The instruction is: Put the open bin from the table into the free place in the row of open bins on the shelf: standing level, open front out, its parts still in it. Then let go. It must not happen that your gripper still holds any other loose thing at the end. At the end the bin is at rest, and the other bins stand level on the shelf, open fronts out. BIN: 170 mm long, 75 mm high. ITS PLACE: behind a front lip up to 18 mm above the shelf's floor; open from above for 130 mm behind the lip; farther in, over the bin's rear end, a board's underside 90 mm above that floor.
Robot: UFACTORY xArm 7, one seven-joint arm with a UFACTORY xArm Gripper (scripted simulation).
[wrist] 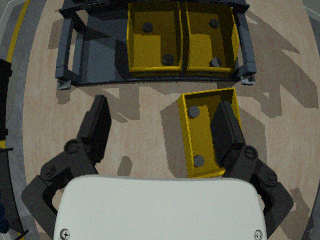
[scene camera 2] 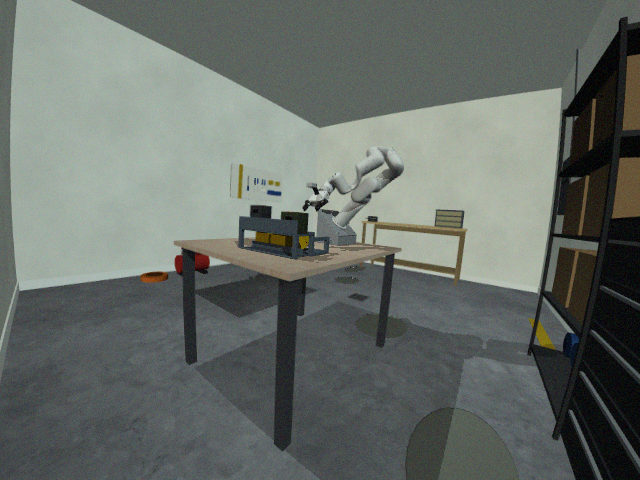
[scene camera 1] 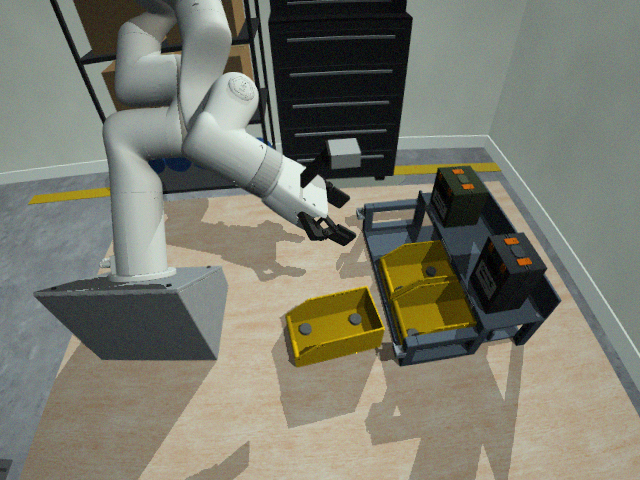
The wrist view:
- my gripper: 162,110
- yellow open bin: 196,132
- yellow open bin: 145,50
